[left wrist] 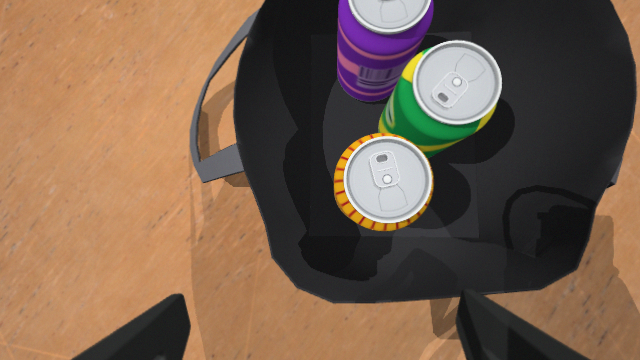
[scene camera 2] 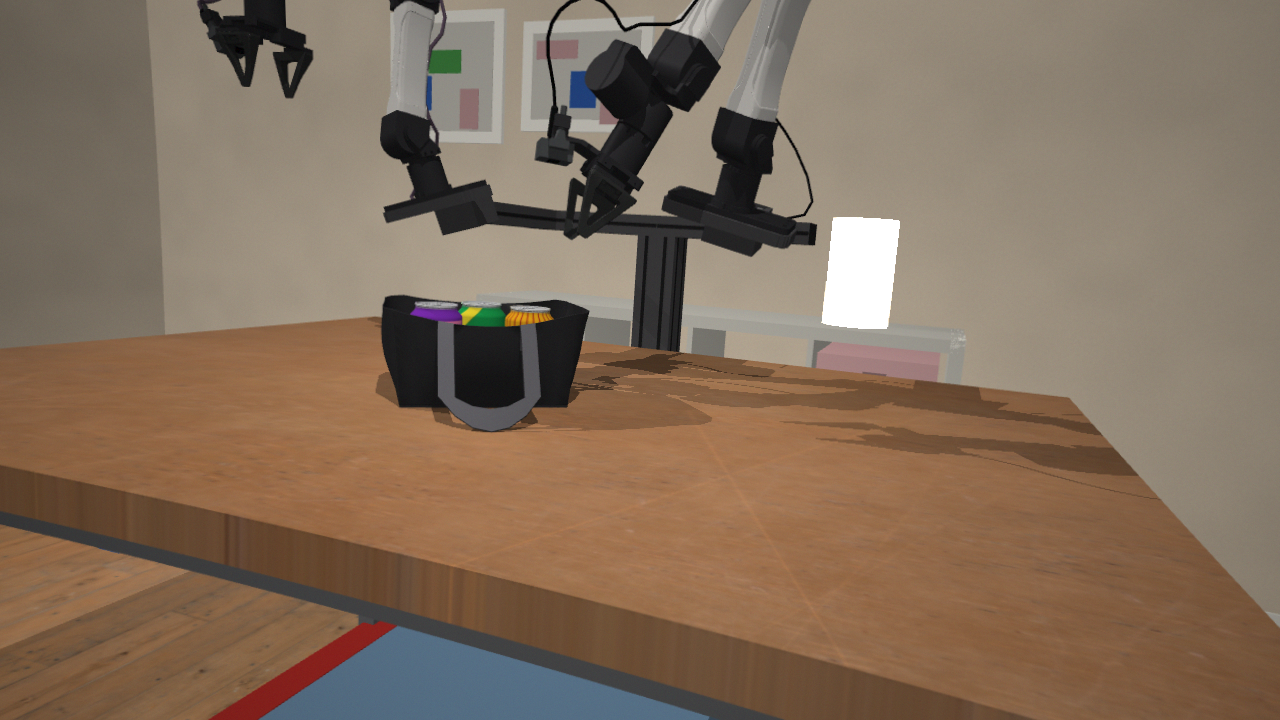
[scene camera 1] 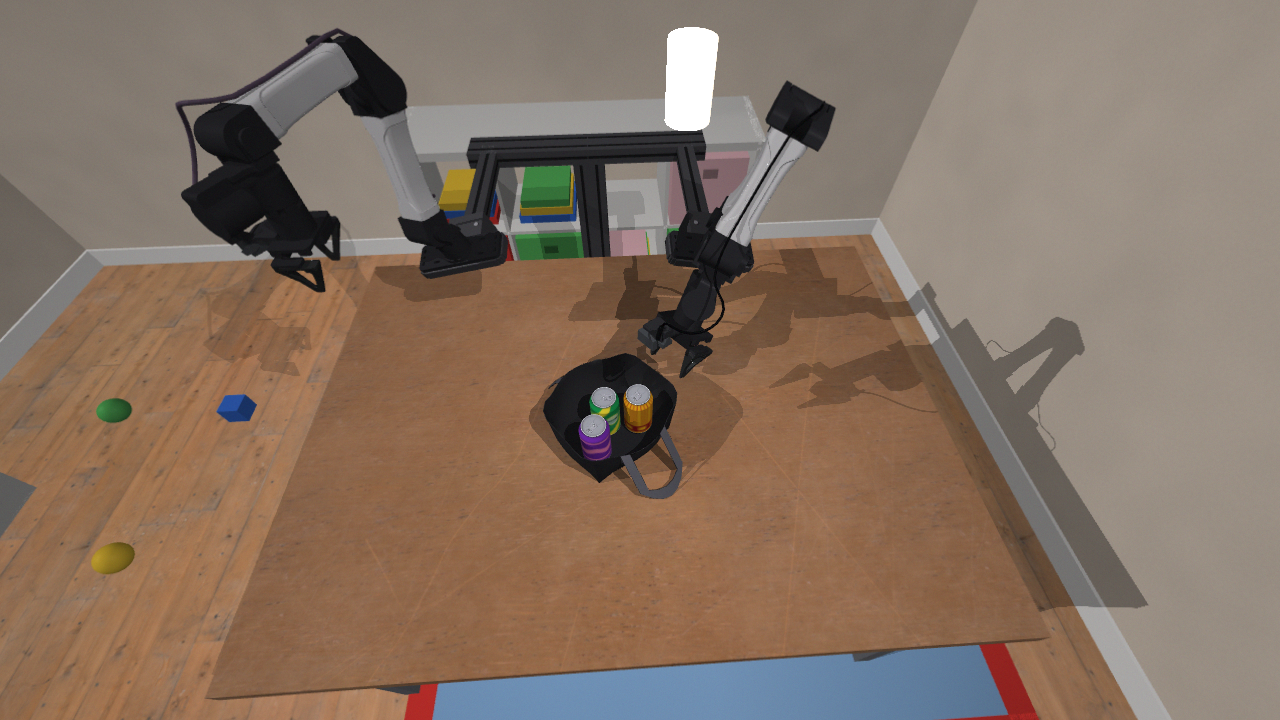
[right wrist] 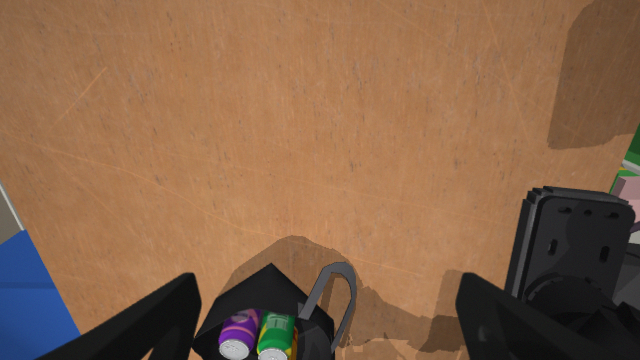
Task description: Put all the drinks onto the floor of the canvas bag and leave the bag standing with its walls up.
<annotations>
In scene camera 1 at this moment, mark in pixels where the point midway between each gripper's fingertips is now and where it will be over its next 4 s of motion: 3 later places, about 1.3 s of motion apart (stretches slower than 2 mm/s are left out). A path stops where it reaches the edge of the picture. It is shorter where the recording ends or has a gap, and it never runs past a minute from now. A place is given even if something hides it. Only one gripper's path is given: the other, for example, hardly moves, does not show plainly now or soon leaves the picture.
My right gripper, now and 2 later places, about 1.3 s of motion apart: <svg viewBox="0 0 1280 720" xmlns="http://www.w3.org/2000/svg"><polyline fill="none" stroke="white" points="329,275 280,338 250,322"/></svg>
</annotations>
